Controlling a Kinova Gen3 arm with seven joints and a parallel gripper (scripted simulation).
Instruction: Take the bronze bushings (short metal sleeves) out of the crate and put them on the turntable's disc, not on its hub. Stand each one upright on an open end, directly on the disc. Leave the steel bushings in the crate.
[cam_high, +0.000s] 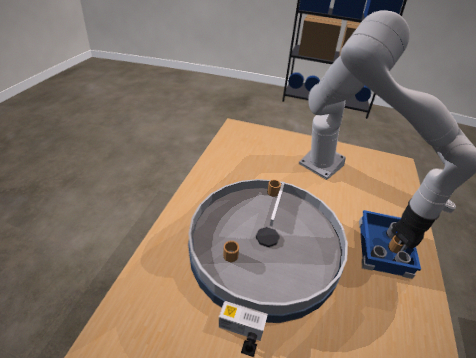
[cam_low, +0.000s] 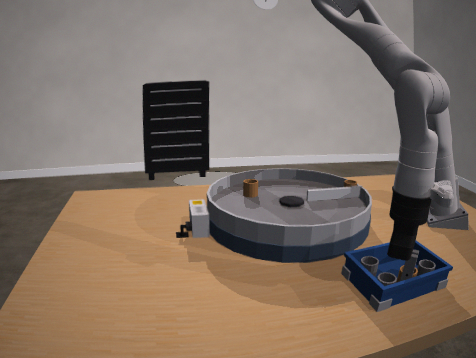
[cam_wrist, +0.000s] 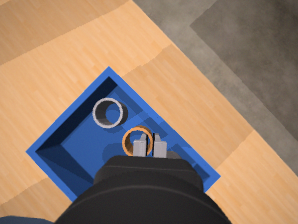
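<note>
Right now the blue crate is 40 mm to the right of my hand and 20 mm below it. Also, from my hand: grey turntable disc (170 mm ahead, 360 mm to the right, 10 mm above).
</note>
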